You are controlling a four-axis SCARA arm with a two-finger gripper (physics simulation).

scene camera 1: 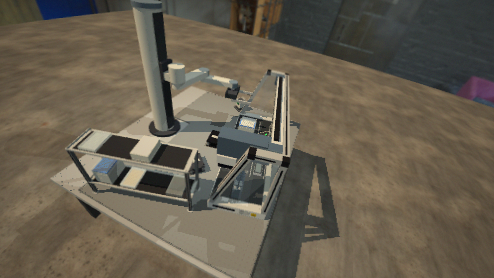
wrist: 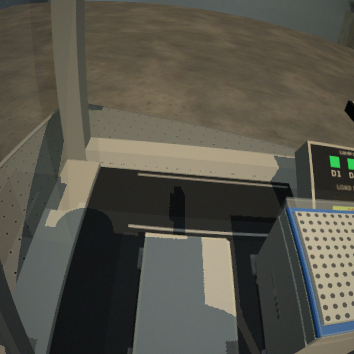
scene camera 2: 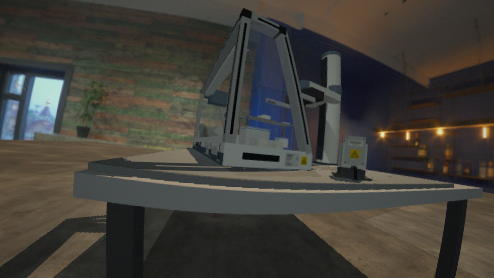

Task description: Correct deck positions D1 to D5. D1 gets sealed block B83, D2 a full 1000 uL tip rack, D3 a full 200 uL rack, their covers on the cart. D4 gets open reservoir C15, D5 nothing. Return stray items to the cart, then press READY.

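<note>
My gripper (scene camera 1: 245,98) is open and empty, over the far end of the deck; its fingertips are not clearly seen in the wrist view. A pale, flat-topped block (wrist: 172,295) sits on the dark deck below, partly in shadow. No label on it can be read. To its right stands a dark-sided tip rack with a blue rim (wrist: 334,270) (scene camera 1: 247,123), its top full of holes. A status panel (wrist: 321,186) behind it shows green squares, one marked D1. The cart (scene camera 1: 188,186) carries pale boxes (scene camera 1: 146,149) (scene camera 1: 95,141), a blue-topped box (scene camera 1: 106,170) and a cream flat item (scene camera 1: 133,177).
A gantry frame (scene camera 1: 286,110) (scene camera 2: 236,85) runs along the deck, and its corner post (wrist: 71,85) rises at the left in the wrist view. A grey housing (scene camera 1: 242,142) spans the deck's middle. A small box with a yellow warning label (scene camera 2: 354,154) stands at the table's right.
</note>
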